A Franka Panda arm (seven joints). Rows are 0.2 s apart.
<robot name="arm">
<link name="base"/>
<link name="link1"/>
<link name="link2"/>
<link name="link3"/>
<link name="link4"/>
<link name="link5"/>
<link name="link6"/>
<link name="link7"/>
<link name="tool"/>
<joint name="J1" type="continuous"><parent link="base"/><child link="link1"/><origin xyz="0.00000 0.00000 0.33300" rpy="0.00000 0.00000 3.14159"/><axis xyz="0 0 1"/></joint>
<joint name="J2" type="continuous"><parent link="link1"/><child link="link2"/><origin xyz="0.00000 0.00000 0.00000" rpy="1.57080 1.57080 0.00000"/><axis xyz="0 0 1"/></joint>
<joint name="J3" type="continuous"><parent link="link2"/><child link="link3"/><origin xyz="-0.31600 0.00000 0.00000" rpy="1.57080 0.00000 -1.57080"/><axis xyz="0 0 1"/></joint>
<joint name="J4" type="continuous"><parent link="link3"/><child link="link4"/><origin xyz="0.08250 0.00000 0.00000" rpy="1.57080 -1.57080 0.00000"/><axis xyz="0 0 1"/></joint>
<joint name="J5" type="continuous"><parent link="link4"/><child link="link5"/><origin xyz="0.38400 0.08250 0.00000" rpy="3.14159 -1.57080 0.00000"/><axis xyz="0 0 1"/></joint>
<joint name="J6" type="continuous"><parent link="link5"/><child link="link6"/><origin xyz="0.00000 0.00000 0.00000" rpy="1.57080 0.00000 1.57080"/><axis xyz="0 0 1"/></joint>
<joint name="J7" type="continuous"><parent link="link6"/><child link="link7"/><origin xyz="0.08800 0.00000 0.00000" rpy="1.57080 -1.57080 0.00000"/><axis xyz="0 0 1"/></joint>
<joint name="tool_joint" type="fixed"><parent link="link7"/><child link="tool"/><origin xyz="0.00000 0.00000 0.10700" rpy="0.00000 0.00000 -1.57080"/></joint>
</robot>
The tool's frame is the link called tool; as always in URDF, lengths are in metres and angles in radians. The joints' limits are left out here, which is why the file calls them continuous.
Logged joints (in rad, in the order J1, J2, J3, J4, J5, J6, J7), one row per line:
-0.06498, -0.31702, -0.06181, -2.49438, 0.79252, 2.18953, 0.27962
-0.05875, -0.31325, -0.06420, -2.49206, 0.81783, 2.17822, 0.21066
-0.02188, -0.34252, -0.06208, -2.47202, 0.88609, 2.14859, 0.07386
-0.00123, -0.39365, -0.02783, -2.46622, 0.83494, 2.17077, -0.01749
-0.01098, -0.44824, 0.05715, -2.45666, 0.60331, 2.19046, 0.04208
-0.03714, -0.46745, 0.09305, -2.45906, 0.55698, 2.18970, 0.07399
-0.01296, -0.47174, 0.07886, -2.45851, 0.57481, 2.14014, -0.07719
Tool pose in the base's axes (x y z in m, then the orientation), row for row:
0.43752, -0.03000, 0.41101, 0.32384, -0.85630, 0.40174, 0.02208
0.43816, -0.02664, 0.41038, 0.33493, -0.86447, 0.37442, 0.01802
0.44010, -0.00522, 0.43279, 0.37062, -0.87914, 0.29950, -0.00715
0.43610, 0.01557, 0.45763, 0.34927, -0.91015, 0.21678, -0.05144
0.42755, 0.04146, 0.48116, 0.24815, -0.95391, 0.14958, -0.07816
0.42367, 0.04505, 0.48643, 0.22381, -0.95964, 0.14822, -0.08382
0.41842, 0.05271, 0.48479, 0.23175, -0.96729, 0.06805, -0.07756
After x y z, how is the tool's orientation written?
As a quaternion, w x y z.
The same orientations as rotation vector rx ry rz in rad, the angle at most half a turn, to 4 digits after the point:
-2.2464, 1.0539, 0.0579
-2.2556, 0.9769, 0.0470
-2.2549, 0.7682, -0.0183
-2.3584, 0.5617, -0.1333
-2.5997, 0.4076, -0.2130
-2.6488, 0.4091, -0.2314
-2.6588, 0.1870, -0.2132

